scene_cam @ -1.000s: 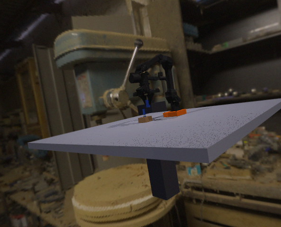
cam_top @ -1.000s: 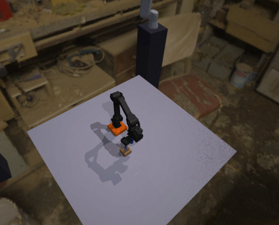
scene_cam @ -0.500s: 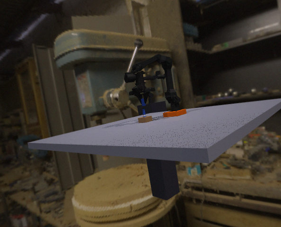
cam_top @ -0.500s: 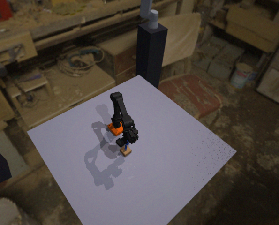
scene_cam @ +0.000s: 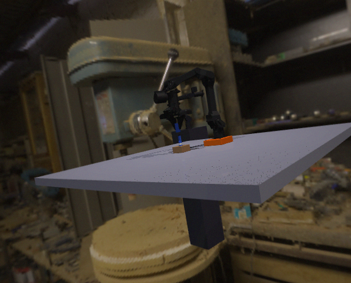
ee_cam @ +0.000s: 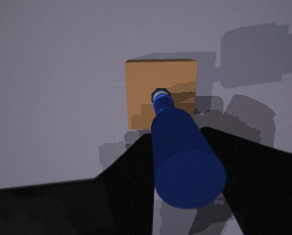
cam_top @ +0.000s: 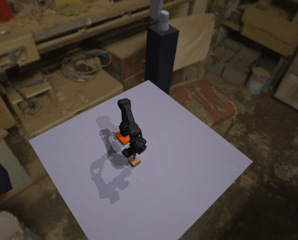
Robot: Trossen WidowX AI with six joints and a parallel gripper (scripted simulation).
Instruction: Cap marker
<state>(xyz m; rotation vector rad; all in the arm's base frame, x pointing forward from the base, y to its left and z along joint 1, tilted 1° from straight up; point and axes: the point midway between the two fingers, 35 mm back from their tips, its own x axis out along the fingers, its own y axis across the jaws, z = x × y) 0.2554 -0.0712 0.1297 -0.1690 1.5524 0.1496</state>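
Now: the blue marker 50 mm below my gripper tip. Also, from my gripper tip: holder block (110 mm below); blue cap (10 mm above).
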